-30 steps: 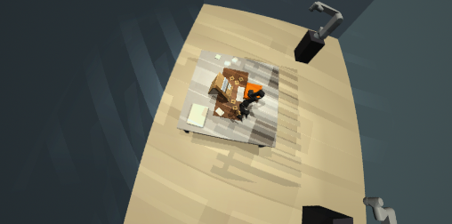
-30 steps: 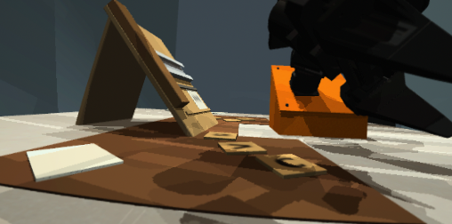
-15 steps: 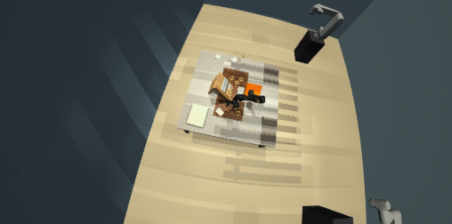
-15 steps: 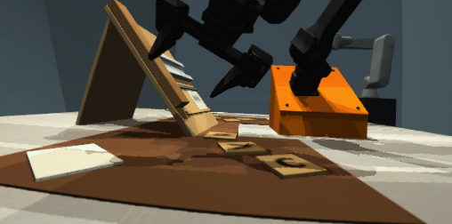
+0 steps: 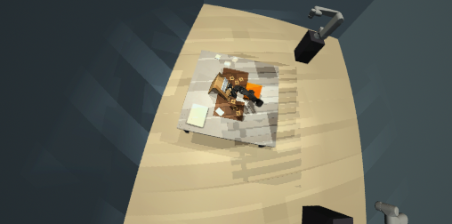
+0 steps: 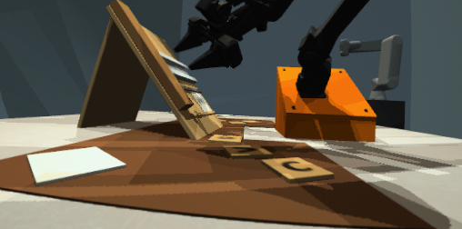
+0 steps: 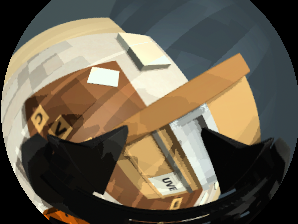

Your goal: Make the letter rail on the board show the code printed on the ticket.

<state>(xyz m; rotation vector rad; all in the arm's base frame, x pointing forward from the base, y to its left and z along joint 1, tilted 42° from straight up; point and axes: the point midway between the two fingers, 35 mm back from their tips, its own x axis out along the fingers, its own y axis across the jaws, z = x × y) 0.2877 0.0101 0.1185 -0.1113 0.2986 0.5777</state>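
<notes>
Now: gripper tip 130 mm past the u tile, 270 mm to the left of it and 160 mm above it. Round my gripper tip: tan tile marked v 140 mm behind, 120 mm to the left, 160 mm below; brown mat 110 mm behind, 100 mm to the right, 170 mm below; tile marked c 190 mm behind, 190 mm to the left, 160 mm below.
</notes>
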